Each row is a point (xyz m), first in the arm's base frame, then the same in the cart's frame.
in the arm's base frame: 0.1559 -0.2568 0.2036
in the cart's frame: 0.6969 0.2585 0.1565
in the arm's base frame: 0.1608 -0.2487 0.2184
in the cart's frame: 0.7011 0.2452 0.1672
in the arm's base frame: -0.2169 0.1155 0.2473
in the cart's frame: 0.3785 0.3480 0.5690
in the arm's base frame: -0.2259 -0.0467 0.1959
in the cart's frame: 0.3525 0.3653 0.4015
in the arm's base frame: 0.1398 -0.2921 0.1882
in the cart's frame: 0.6778 0.2684 0.1207
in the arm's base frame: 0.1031 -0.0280 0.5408
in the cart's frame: 0.6381 -0.0123 0.4599
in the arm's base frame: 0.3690 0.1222 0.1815
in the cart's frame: 0.9630 0.3278 0.4941
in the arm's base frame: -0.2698 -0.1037 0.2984
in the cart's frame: 0.2892 0.2606 0.3744
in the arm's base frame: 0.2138 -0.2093 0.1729
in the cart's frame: 0.7642 0.2897 0.1890
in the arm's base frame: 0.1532 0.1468 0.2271
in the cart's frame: 0.7490 0.3202 0.5527
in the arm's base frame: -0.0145 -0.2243 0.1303
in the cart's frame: 0.5426 0.3610 0.1908
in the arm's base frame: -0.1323 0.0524 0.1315
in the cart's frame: 0.4662 0.4346 0.4722
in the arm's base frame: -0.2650 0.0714 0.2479
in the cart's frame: 0.3248 0.3453 0.5319
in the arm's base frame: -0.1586 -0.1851 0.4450
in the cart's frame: 0.3697 0.0857 0.3160
